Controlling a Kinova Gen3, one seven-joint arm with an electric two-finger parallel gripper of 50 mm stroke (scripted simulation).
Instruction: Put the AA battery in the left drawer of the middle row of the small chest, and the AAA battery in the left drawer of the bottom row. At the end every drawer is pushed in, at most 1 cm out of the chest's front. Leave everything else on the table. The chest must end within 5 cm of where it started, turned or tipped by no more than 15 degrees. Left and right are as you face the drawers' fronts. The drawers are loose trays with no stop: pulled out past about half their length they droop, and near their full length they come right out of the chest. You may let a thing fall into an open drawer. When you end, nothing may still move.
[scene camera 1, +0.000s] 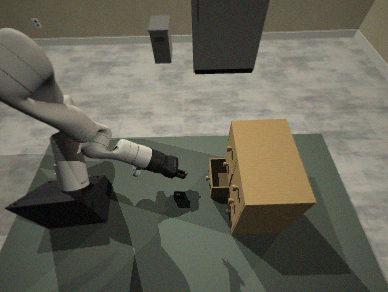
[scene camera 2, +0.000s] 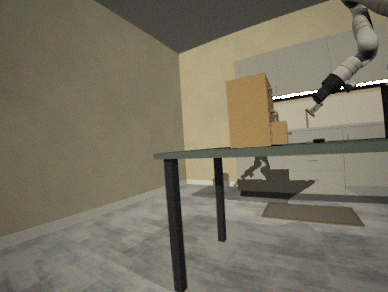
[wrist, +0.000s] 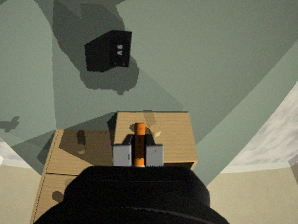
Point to my gripper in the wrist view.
139, 144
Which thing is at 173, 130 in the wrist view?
A drawer.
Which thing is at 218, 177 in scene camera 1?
A drawer.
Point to a small black block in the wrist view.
120, 41
